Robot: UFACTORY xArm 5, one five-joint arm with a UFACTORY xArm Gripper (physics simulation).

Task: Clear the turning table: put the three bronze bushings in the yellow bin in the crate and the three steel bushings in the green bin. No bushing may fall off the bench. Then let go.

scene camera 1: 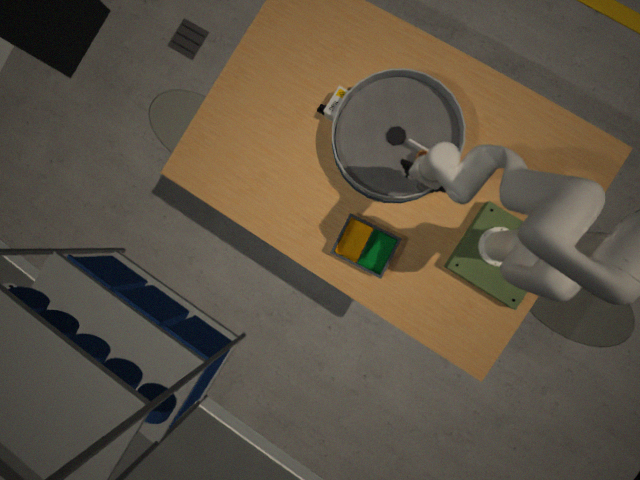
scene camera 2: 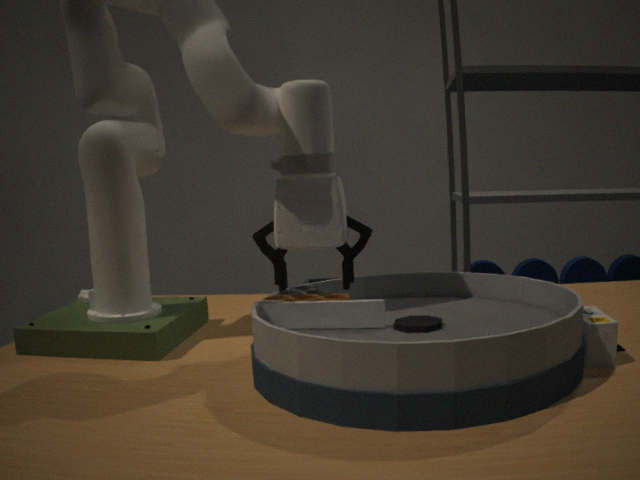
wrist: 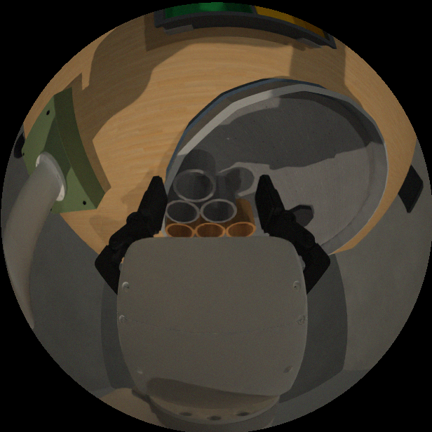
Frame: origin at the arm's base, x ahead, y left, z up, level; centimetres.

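Seen in the pictures: gripper, between the fingertips: point(scene camera 1: 420, 181) point(scene camera 2: 314, 289); arm's base, origin of its link: point(scene camera 1: 498, 246) point(scene camera 2: 124, 314).
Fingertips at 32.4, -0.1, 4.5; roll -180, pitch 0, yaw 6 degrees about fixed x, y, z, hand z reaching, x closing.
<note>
Offsets run from my fingertips to a thing's top centre, as dx, dy, dz. "pt": to the spot under its first point.
The turning table point(scene camera 1: 367, 124) point(scene camera 2: 413, 366) point(wrist: 330, 130) holds three upright steel bushings, one point(wrist: 194, 181) behind two others point(wrist: 182, 210) point(wrist: 218, 209). Three bronze bushings point(wrist: 180, 230) point(wrist: 210, 230) point(wrist: 240, 230) stand in a row beside them, partly hidden by the gripper body; bronze point(scene camera 1: 421, 153) point(scene camera 2: 310, 297) also shows in both scene views. My gripper point(scene camera 1: 422, 177) point(scene camera 2: 314, 286) point(wrist: 210, 185) is open and empty, pointing down, its fingertips low over the group, one to each side. The crate point(wrist: 225, 20) has a yellow bin point(scene camera 1: 353, 238) point(wrist: 290, 19) and a green bin point(scene camera 1: 378, 250) point(wrist: 210, 7).
A pale straight fence @[pt +8.1, -8.4, +0.0] point(scene camera 1: 417, 144) point(scene camera 2: 336, 315) runs beside the bronze row to near the dark hub @[+15.4, -7.6, -2.8] point(scene camera 1: 395, 135) point(scene camera 2: 417, 323) point(wrist: 304, 215). The turning table has a raised rim. A white box @[pt +38.2, -4.5, -3.1] point(scene camera 1: 336, 102) point(scene camera 2: 599, 338) adjoins it. The arm stands on a green base plate point(scene camera 1: 473, 258) point(scene camera 2: 103, 335) point(wrist: 75, 165).
</note>
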